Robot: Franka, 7 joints.
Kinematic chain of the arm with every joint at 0, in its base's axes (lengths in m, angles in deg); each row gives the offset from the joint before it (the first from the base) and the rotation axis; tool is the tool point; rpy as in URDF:
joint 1: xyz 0 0 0.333 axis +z
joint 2: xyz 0 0 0 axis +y
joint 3: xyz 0 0 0.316 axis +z
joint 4: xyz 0.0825 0 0 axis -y
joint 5: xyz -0.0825 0 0.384 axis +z
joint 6: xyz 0 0 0 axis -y
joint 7: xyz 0.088 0 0 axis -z
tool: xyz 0 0 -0.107 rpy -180 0 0
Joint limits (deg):
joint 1: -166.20..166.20
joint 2: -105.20..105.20
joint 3: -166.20..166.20
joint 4: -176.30..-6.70
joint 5: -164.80..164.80
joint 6: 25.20..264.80
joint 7: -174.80..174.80
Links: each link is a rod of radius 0.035 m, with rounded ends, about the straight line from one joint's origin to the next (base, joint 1, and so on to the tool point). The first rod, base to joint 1, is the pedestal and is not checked.
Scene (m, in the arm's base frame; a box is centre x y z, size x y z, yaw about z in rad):
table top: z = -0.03
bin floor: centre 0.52 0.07 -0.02 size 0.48 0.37 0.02 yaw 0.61
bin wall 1: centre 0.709 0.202 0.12 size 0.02 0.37 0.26 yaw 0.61
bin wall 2: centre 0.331 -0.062 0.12 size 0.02 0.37 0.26 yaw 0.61
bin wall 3: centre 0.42 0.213 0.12 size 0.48 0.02 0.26 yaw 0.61
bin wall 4: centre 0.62 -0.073 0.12 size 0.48 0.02 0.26 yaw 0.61
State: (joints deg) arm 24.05 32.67 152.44 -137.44 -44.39 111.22 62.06
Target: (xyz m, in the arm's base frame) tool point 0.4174 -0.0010 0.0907
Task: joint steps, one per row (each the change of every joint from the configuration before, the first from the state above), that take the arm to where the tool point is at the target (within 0.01 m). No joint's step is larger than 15 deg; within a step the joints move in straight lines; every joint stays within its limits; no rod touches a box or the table.
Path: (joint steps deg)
1: -9.28 -4.85 -13.95 0.67 -1.13 -5.51 0.00
2: -9.28 -4.84 -13.95 0.67 -1.12 -5.51 0.00
3: -9.28 -4.85 -13.96 0.66 -1.13 -5.51 0.00
4: -9.28 -4.84 -13.95 0.67 -1.12 -5.51 0.00
5: -9.28 -4.85 -13.95 0.67 -1.13 -5.51 0.00
6: -9.27 -4.85 -13.95 0.67 -1.12 -5.51 0.00
7: -9.28 -4.84 -13.95 0.66 -1.13 -5.51 0.00
8: -1.65 11.57 -1.43 0.72 -1.27 6.24 0.00
9: -1.64 11.57 -1.43 0.72 -1.28 6.25 0.00
10: -1.64 11.56 -1.42 0.71 -1.28 6.24 0.00
11: -1.64 11.57 -1.43 0.72 -1.28 6.25 0.00

